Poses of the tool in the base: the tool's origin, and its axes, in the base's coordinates. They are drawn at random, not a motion.
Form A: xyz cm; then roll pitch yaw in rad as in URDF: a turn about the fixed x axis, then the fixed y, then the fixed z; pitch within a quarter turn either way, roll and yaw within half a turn.
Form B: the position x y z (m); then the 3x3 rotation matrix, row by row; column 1 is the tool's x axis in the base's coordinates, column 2 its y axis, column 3 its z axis. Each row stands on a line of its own. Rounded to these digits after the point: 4 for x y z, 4 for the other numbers.
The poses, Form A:
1: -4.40 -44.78 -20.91 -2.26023 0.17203 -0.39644
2: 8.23 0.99 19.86 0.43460 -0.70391 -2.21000
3: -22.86 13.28 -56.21 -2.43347 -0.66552 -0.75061
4: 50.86 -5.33 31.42 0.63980 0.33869 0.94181
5: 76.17 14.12 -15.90 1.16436 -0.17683 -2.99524
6: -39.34 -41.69 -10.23 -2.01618 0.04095 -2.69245
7: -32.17 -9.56 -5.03 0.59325 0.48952 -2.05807
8: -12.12 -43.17 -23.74 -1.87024 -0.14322 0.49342
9: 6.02 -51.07 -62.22 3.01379 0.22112 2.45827
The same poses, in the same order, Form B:
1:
-0.0440 -0.4478 -0.2091
0.9088 -0.3675 0.1975
-0.3804 -0.5358 0.7538
-0.1712 -0.7602 -0.6267

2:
0.0823 0.0099 0.1986
-0.4548 0.8905 0.0123
-0.6118 -0.3224 0.7223
0.6472 0.3210 0.6915

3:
-0.2286 0.1328 -0.5621
0.5752 -0.2244 0.7866
-0.5365 -0.8294 0.1557
0.6175 -0.5116 -0.5975

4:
0.5086 -0.0533 0.3142
0.5549 -0.5320 0.6396
0.7627 0.6324 -0.1357
-0.3323 0.5631 0.7566

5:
0.7617 0.1412 -0.1590
-0.9739 0.2175 -0.0652
-0.1436 -0.3675 0.9189
0.1759 0.9042 0.3892

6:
-0.3934 -0.4169 -0.1023
-0.9001 -0.1538 0.4077
-0.4338 0.4041 -0.8053
-0.0409 -0.9017 -0.4304

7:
-0.3217 -0.0956 -0.0503
-0.4132 0.6095 -0.6765
-0.7798 -0.6205 -0.0827
-0.4702 0.4934 0.7318

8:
-0.1212 -0.4317 -0.2374
0.8717 0.2598 -0.4155
0.4688 -0.1952 0.8615
0.1427 -0.9457 -0.2920

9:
0.0602 -0.5107 -0.6222
-0.7566 0.6045 0.2492
0.6160 0.7868 -0.0385
-0.2193 0.1244 -0.9677

